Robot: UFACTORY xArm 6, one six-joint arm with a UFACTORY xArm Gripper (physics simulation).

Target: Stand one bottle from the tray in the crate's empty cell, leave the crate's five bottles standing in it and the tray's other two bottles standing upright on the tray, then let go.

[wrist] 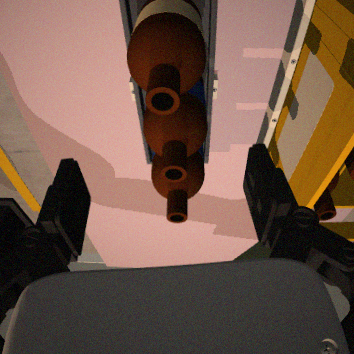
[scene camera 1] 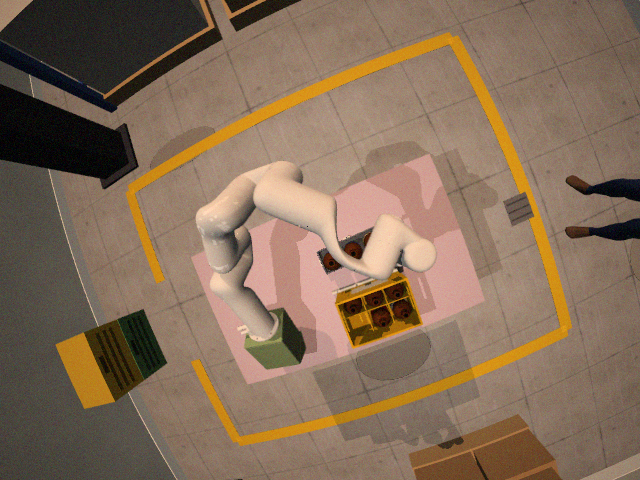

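Where they show: gripper, fingertip midpoint: (wrist: pixel 163 171); arm's base, link origin: (scene camera 1: pixel 264 326).
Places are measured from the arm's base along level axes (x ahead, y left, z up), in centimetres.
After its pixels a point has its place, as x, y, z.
Observation:
Three brown bottles stand upright in a row on the narrow grey tray (scene camera 1: pixel 322 262) (wrist: pixel 208 130): one at the left end (scene camera 1: pixel 330 262) (wrist: pixel 177 175), a middle one (scene camera 1: pixel 353 250) {41.3, 13.9, -3.4} (wrist: pixel 175 125) {43.3, 12.6, -7.6}, and one partly under the arm (scene camera 1: pixel 367 239) {45.6, 17.8, 32.4} (wrist: pixel 166 55). The yellow crate (scene camera 1: pixel 346 296) {32.2, -1.7, -7.2} (wrist: pixel 330 130) {45.6, -2.0, -4.8} holds five standing bottles; its lower-left cell in the scene view is empty. One crate bottle (wrist: pixel 327 212) {33.6, -6.3, -3.1} shows at the wrist view's right edge. My gripper (wrist: pixel 163 171) {51.1, 12.8, 4.7} is open and empty; its fingers are apart on either side of the bottle row in view, above it. The arm hides it in the scene view.
A white rail (scene camera 1: pixel 346 290) {32.2, -1.5, -15.9} (wrist: pixel 284 90) {42.0, -1.3, -16.4} runs along the crate's tray side. The arm's green base block (scene camera 1: pixel 268 353) {-1.9, -9.6, 2.2} stands on the pink mat (scene camera 1: pixel 232 335) {-26.7, -3.9, -19.4}, left of the crate. Yellow floor tape surrounds the mat. A person's legs (scene camera 1: pixel 615 229) show at the right.

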